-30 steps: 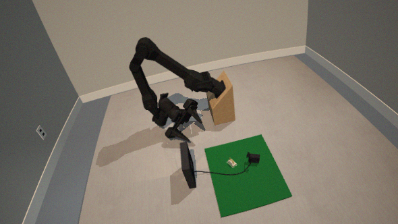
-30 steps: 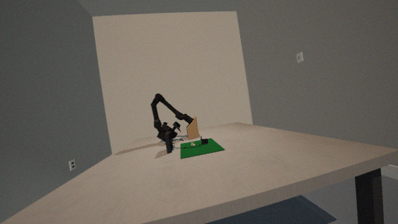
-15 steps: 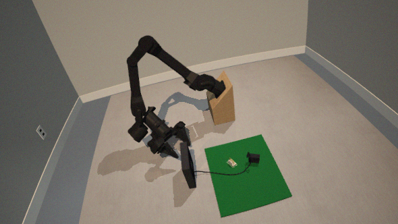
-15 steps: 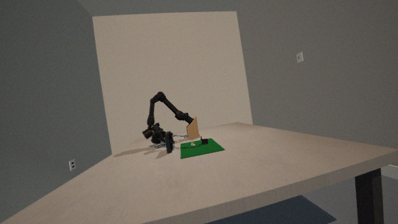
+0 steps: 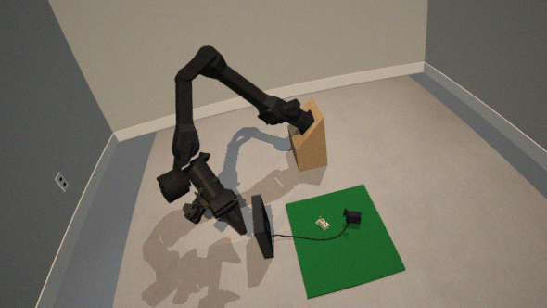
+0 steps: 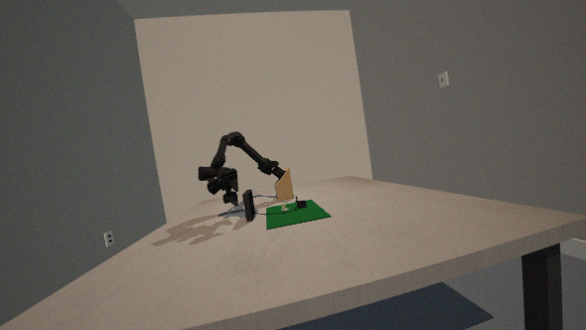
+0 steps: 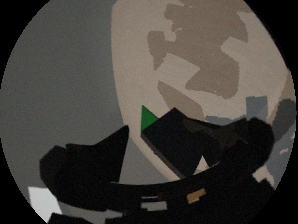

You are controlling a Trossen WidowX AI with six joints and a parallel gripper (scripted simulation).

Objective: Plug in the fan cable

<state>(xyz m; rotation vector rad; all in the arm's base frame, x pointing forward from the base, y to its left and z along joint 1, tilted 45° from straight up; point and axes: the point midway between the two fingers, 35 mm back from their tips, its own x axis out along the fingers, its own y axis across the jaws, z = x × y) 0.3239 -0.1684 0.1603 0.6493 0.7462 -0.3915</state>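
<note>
My gripper tip is 280 mm to the right of the black plug, 80 mm above it and 40 mm past it. Round my gripper tip: green board 230 mm to the left, 110 mm below, 10 mm behind; then black fan 50 mm to the left, 40 mm below, 40 mm behind; then four-pin fan header 200 mm to the left, 100 mm below, 60 mm behind.
</note>
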